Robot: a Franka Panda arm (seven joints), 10 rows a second.
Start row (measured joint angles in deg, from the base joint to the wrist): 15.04, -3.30, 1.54, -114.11, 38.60, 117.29, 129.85
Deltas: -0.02, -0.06, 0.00, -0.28, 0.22, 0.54, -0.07; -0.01, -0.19, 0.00, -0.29, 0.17, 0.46, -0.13; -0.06, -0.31, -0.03, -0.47, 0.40, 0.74, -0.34; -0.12, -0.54, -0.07, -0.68, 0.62, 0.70, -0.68; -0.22, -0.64, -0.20, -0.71, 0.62, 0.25, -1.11; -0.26, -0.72, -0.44, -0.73, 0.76, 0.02, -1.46; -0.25, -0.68, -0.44, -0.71, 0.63, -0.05, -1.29; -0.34, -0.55, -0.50, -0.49, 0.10, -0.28, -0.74; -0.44, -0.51, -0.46, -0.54, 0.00, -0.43, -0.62; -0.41, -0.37, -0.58, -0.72, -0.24, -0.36, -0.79
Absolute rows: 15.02, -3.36, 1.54, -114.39, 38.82, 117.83, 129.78; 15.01, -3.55, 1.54, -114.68, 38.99, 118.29, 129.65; 14.95, -3.86, 1.51, -115.15, 39.39, 119.03, 129.31; 14.83, -4.40, 1.44, -115.83, 40.01, 119.73, 128.63; 14.61, -5.04, 1.24, -116.54, 40.63, 119.98, 127.52; 14.35, -5.76, 0.80, -117.27, 41.39, 120.00, 126.06; 14.10, -6.44, 0.36, -117.98, 42.02, 119.95, 124.77; 13.76, -6.99, -0.14, -118.47, 42.12, 119.67, 124.03; 13.32, -7.50, -0.60, -119.01, 42.12, 119.24, 123.41; 12.91, -7.87, -1.18, -119.73, 41.88, 118.88, 122.62
